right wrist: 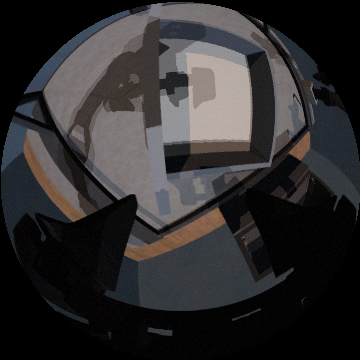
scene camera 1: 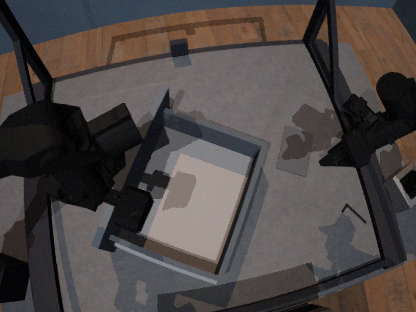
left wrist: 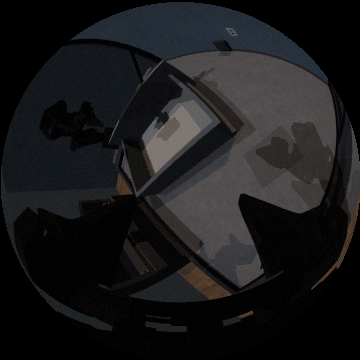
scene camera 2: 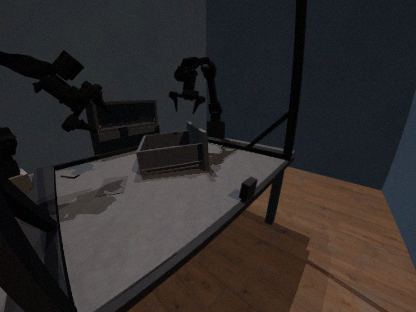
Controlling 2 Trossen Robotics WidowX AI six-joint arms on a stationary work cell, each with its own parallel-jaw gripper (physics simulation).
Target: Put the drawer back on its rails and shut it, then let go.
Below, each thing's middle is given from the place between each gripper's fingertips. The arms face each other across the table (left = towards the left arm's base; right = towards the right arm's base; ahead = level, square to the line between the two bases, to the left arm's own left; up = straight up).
Scene:
Now: the grey drawer [scene camera 1: 201, 176] 140 mm to the left of my right hand, 130 mm below it and 60 mm behind it. Also, from my right hand: dark cabinet [scene camera 2: 123, 115] 440 mm ahead, 180 mm to the left, 140 mm below; flat grey plate [scene camera 1: 294, 156] 450 mm to the left, 210 mm below, 120 mm behind.
I see my left gripper 100 mm past the flat grey plate, 40 mm to the right of it and 210 mm above it. Round my left hand: grey drawer: 40 mm behind, 280 mm to the right, 130 mm below; then dark cabinet: 460 mm ahead, 230 mm to the right, 140 mm below.

